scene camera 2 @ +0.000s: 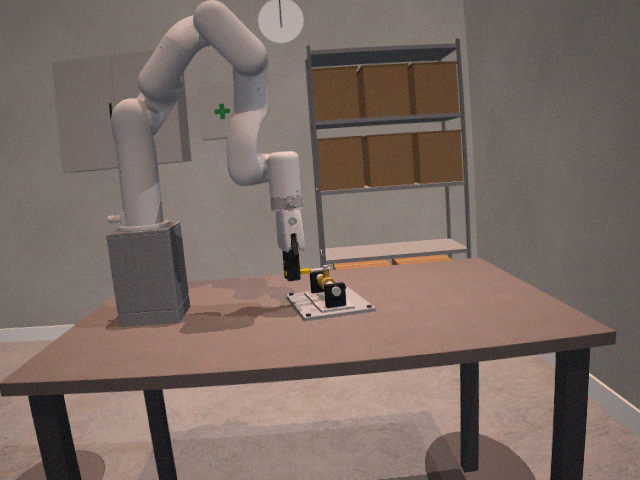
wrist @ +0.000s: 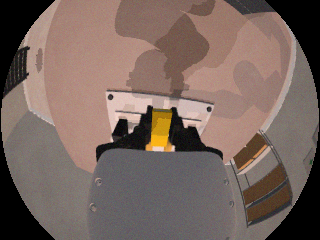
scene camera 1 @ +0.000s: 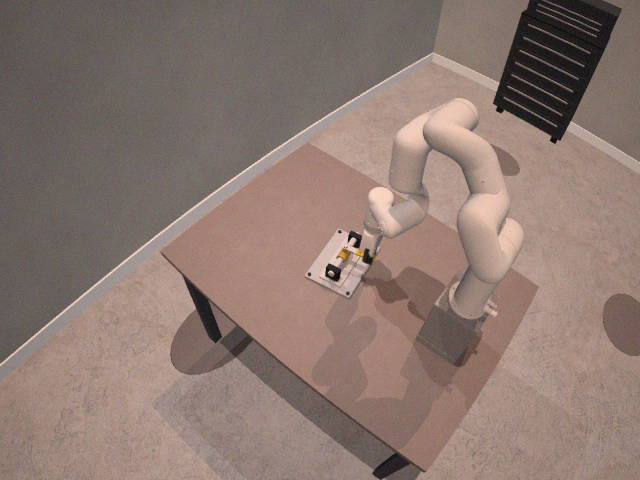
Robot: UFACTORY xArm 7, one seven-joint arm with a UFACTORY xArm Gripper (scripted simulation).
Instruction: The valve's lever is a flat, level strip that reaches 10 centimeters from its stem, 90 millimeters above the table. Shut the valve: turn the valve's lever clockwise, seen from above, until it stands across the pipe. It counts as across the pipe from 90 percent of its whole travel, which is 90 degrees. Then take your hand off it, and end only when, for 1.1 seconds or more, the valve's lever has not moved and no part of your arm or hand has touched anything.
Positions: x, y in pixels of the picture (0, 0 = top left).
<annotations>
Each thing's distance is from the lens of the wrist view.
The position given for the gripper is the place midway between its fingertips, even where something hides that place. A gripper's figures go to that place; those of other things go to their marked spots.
gripper (wrist: 160, 115): 0.14 m
yellow lever (wrist: 161, 118): 0.12 m
baseplate (wrist: 128, 101): 0.22 m
The marked spots on the baseplate and the yellow lever are 0.11 m apart.
</annotations>
